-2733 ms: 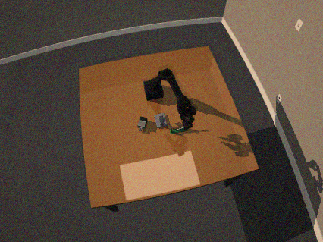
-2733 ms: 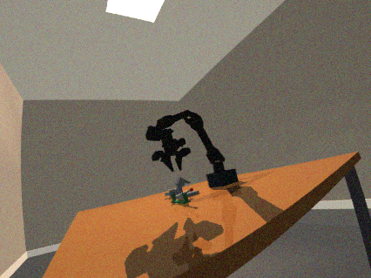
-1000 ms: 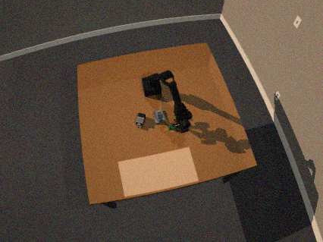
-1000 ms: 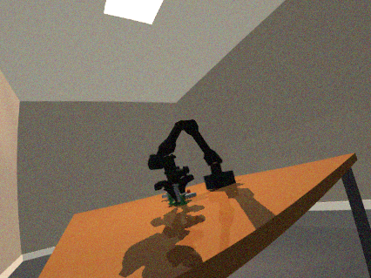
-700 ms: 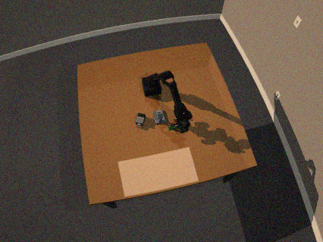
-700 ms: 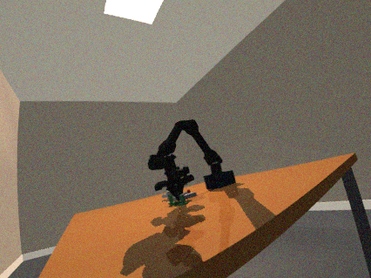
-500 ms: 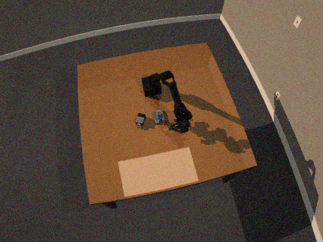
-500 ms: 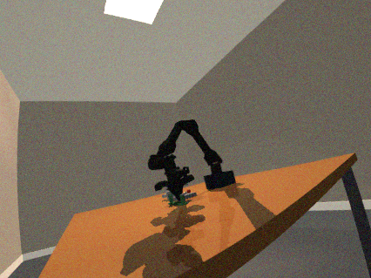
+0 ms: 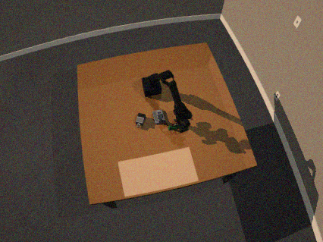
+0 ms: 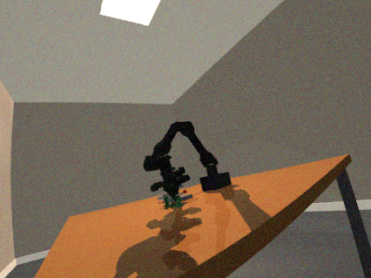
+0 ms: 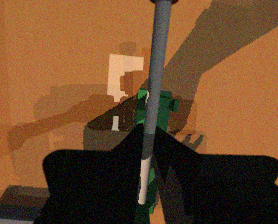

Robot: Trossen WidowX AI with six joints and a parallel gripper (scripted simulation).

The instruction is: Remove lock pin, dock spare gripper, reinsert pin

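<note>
Right now my gripper tip is 4 cm to the left of the green piece. From my gripper tip the other things lie so: mount (15 cm to the right, 10 cm behind, 3 cm above); spare gripper (30 cm to the right, 11 cm behind).
</note>
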